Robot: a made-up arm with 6 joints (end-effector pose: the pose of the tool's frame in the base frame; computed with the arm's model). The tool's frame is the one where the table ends. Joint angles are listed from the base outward.
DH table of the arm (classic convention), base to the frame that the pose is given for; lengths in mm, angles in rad. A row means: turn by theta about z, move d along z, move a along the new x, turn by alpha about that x. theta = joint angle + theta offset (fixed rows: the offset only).
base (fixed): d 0; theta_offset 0.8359; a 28; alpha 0
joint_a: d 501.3; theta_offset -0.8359; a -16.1; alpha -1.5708
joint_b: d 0; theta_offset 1.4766; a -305.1; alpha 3.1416
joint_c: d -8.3; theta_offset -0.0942; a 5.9; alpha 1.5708
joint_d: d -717.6; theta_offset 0; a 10.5; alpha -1.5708
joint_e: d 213.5; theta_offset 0; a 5.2; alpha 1.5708
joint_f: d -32.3; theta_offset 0; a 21.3; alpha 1.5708
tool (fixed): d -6.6; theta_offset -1.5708; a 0; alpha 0
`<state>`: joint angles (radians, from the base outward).
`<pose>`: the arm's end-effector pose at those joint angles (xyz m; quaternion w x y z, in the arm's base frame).
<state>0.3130 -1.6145 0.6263 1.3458 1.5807 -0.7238</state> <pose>-0.8659 -0.2821 0.9185 0.3982 0.3333 0.6490 0.5560</pose>
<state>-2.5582 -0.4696 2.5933 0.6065 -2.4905 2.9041</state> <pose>0.6526 0.6678 0.7355 0.2394 0.0168 -0.9263 -0.2903</pose>
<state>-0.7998 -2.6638 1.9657 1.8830 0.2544 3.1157</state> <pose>0.0759 0.0835 -0.5394 0.6714 0.2833 0.6802 -0.0788</pose>
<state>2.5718 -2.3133 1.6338 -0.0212 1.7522 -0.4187</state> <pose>0.7352 -0.1971 -0.2689 0.0821 -0.3843 -0.4352 0.8100</pose>
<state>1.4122 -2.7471 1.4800 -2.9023 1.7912 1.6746</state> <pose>-0.2894 -0.4442 -0.3778 0.3070 0.6796 -0.6422 0.1776</pose>
